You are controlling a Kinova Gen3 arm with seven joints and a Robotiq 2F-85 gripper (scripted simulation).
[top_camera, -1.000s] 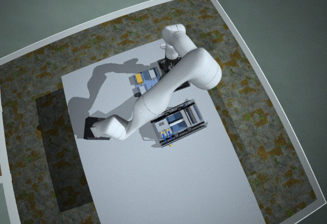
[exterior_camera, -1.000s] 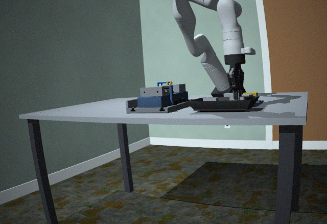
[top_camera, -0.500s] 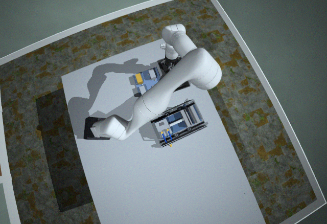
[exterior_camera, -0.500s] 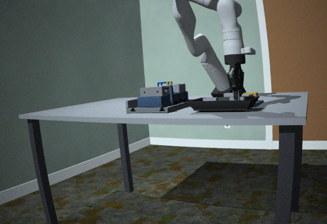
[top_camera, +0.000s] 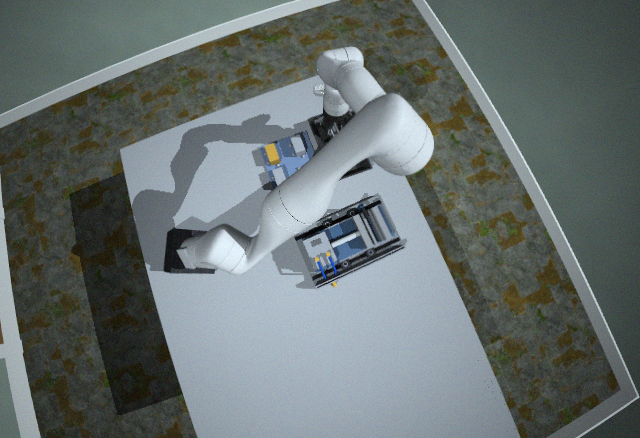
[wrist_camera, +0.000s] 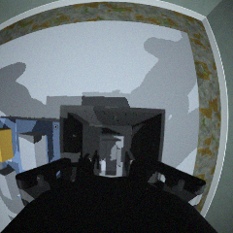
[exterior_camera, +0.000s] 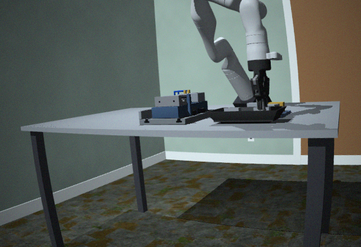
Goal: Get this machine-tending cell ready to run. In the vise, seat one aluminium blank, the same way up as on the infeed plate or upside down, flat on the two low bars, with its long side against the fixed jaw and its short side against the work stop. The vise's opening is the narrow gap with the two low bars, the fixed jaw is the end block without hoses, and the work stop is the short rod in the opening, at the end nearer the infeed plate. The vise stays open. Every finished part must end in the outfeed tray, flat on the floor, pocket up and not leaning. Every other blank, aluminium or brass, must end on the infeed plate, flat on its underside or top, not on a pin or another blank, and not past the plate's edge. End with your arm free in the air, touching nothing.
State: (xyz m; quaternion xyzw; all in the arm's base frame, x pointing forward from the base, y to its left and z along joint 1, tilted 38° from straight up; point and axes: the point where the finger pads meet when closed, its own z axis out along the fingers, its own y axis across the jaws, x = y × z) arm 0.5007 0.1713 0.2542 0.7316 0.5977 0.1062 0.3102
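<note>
Now: hand 210 mm past the brass blank, 60 mm to the right of it and 30 mm above it. Also, from my hand: vise 310 mm to the right, 190 mm behind, 10 mm below.
</note>
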